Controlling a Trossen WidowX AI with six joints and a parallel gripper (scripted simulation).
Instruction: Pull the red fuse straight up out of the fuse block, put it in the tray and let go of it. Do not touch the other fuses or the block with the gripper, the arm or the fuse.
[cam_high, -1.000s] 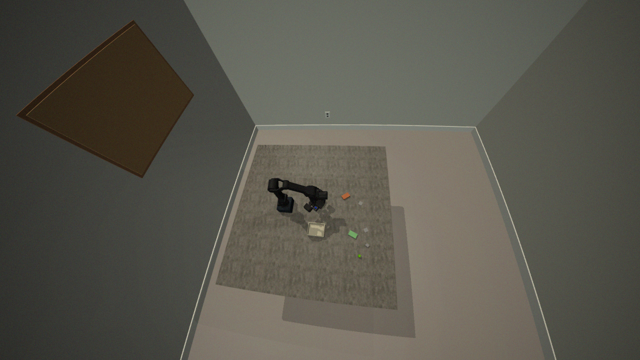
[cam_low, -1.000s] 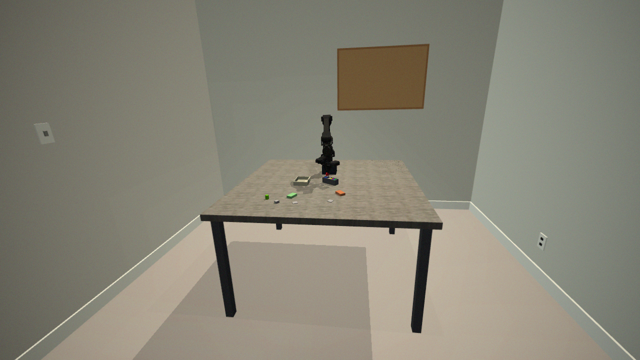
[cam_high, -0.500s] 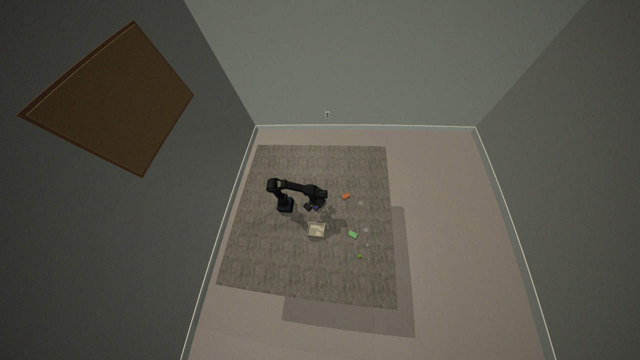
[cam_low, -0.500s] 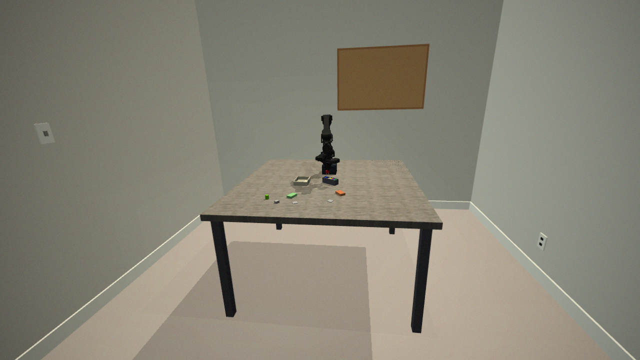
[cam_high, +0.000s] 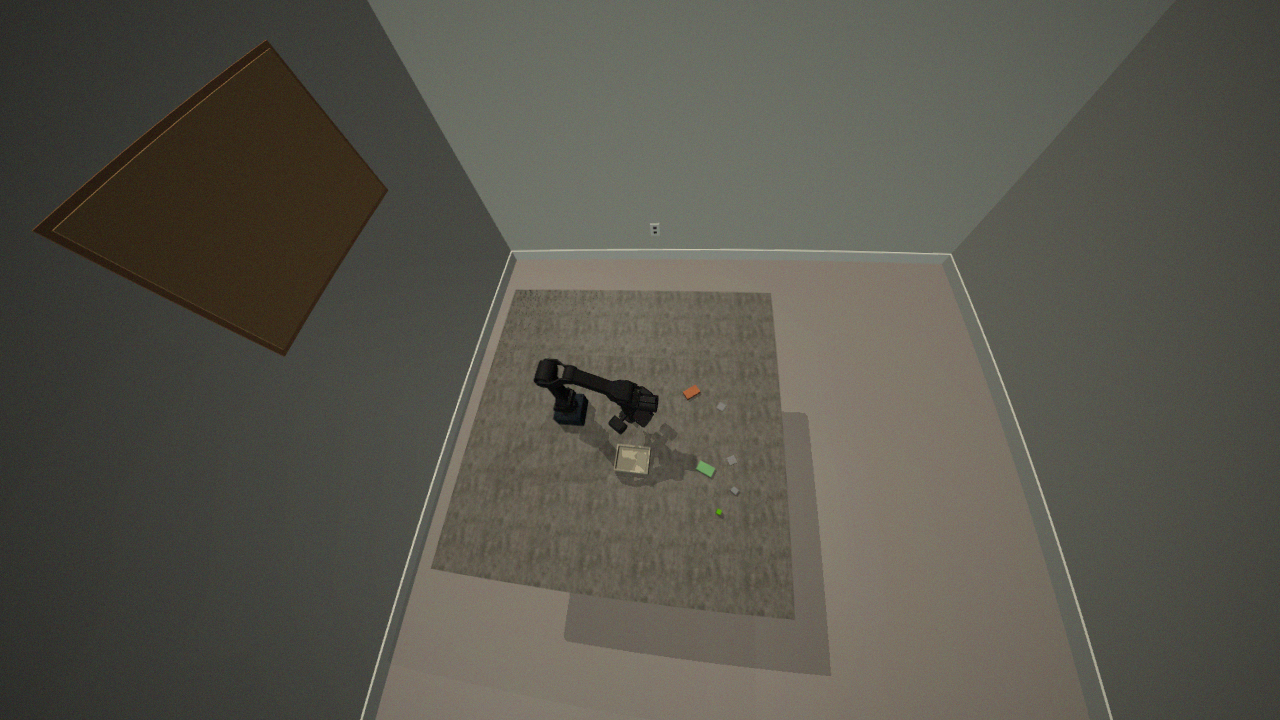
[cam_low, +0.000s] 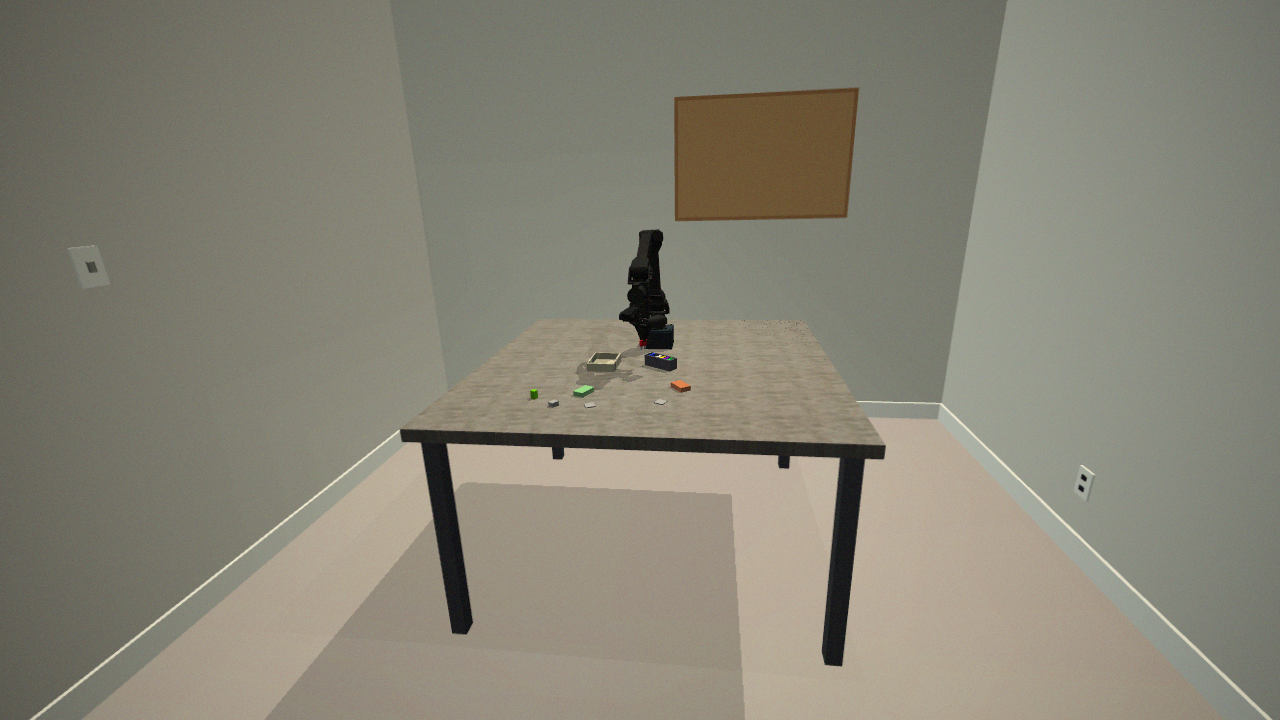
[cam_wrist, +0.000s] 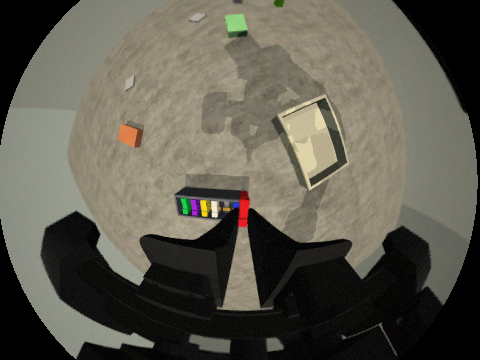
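My gripper tip is 14 cm to the left of the tray, 9 cm above it and 3 cm past it. Also, from my gripper tip: orange block 24 cm ahead, 11 cm to the left, 9 cm below; green block 25 cm ahead, 21 cm to the right, 9 cm below; red fuse 1 cm below.
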